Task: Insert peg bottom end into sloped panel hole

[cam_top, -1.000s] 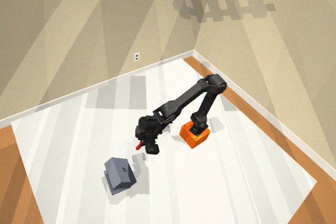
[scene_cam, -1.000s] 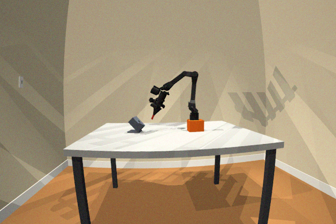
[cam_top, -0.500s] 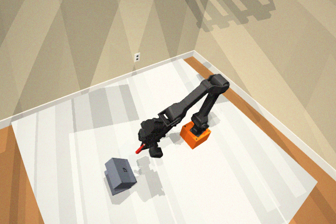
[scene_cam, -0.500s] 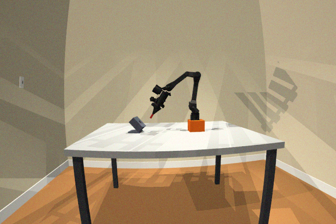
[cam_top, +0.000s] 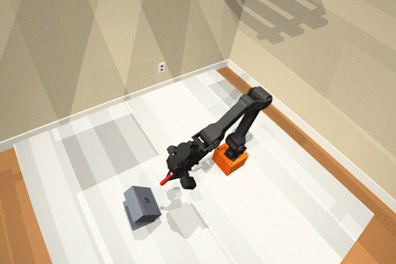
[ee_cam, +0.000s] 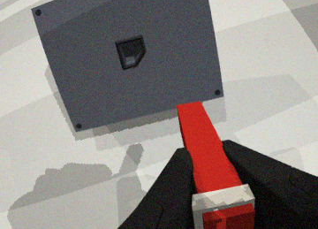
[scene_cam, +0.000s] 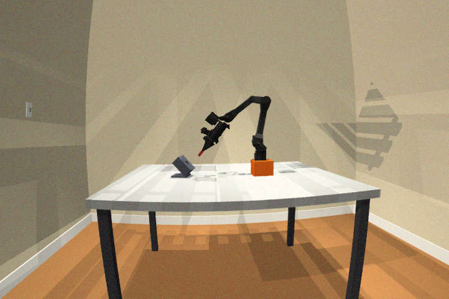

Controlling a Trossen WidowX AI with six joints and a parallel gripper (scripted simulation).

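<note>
The grey sloped panel is 120 mm ahead of my gripper tip, 90 mm below it and 20 mm to the right of it. Round my gripper tip: red flat-sided peg: 10 mm behind, 10 mm above.
</note>
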